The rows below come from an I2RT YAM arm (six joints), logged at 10 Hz.
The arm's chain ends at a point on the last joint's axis. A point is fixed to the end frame.
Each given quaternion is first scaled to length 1.
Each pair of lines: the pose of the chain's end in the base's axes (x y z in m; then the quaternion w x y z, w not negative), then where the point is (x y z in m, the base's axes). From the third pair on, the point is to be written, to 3 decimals.
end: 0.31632, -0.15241, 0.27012, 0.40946, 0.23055, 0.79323, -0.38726
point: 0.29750 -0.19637 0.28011
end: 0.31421, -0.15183, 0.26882, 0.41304, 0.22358, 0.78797, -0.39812
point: 0.29551 -0.19553 0.28007
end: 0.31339, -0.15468, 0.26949, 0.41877, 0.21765, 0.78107, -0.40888
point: 0.295 -0.198 0.282
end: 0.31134, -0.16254, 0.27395, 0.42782, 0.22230, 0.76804, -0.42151
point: 0.292 -0.205 0.287
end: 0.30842, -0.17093, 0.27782, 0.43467, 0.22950, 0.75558, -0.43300
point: 0.288 -0.213 0.292
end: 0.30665, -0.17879, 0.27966, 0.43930, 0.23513, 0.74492, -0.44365
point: 0.285 -0.220 0.294
